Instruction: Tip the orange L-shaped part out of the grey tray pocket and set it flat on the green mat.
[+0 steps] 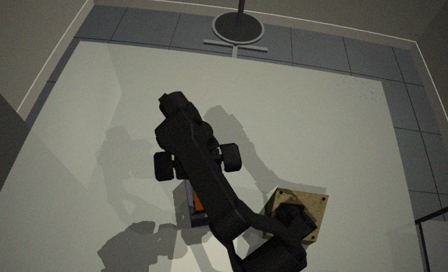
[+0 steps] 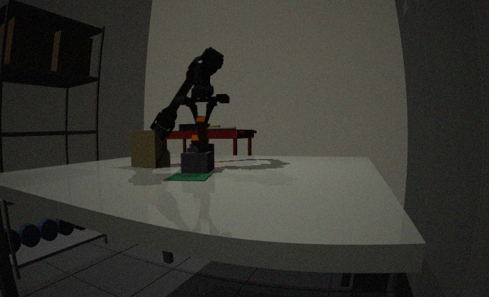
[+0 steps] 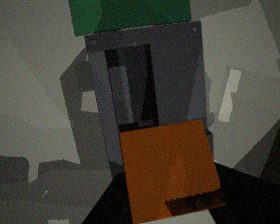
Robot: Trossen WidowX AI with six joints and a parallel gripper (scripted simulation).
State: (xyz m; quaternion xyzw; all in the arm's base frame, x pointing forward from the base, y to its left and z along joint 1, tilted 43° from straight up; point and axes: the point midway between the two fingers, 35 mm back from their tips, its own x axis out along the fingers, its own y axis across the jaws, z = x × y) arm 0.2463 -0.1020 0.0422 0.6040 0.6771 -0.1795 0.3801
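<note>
Now: gripper tip 170 mm above the green mat, 140 mm to the left of it and 30 mm short of it. Round my gripper tip: L-shaped part: 30 mm to the left, 30 mm below, 20 mm behind.
</note>
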